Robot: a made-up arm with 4 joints. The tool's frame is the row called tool.
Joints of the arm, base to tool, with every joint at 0 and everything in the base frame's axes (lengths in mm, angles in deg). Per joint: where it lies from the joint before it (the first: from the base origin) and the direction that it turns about. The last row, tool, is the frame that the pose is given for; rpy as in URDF.
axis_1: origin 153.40 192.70 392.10 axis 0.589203 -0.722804 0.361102
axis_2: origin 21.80 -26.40 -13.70 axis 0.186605 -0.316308 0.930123
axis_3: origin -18.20 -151.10 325.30 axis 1 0 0
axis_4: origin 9.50 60.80 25.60 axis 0 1 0
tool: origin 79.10 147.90 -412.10 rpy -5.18 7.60 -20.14
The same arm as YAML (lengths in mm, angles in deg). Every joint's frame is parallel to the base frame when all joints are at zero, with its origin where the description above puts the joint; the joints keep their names.
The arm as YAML. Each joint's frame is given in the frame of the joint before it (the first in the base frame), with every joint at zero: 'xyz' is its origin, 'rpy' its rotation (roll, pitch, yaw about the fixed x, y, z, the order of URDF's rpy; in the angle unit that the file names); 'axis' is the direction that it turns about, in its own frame. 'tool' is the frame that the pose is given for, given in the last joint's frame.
units:
  length: mm
  angle: deg
joints:
  - name: axis_1
    type: revolute
    origin:
      xyz: [153.4, 192.7, 392.1]
      rpy: [0.0, 0.0, 0.0]
    axis: [0.589203, -0.722804, 0.361102]
  - name: axis_2
    type: revolute
    origin:
      xyz: [21.8, -26.4, -13.7]
      rpy: [0.0, 0.0, 0.0]
    axis: [0.186605, -0.316308, 0.930123]
  - name: axis_3
    type: revolute
    origin:
      xyz: [-18.2, -151.1, 325.3]
      rpy: [0.0, 0.0, 0.0]
    axis: [1.0, 0.0, 0.0]
  - name: axis_4
    type: revolute
    origin:
      xyz: [9.5, 60.8, 25.6]
      rpy: [0.0, 0.0, 0.0]
    axis: [0.0, 1.0, 0.0]
tool:
  origin:
    xyz: [79.1, 147.9, -412.1]
    rpy: [-5.18, 7.6, -20.14]

